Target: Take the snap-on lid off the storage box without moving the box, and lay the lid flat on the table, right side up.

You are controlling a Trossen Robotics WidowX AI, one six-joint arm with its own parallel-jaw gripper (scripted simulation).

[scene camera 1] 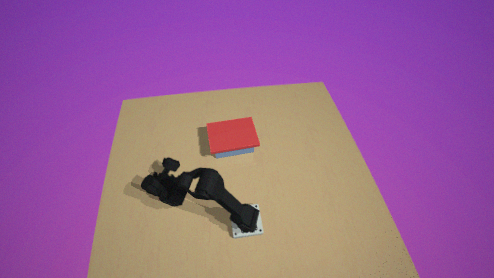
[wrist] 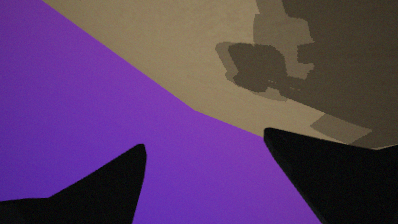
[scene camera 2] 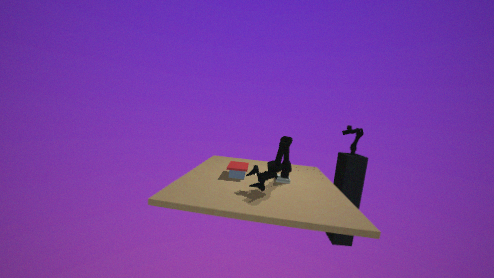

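My gripper (wrist: 206,142) open, holding nothing. Lid (scene camera 1: 236,134), out of frame in the wrist view.
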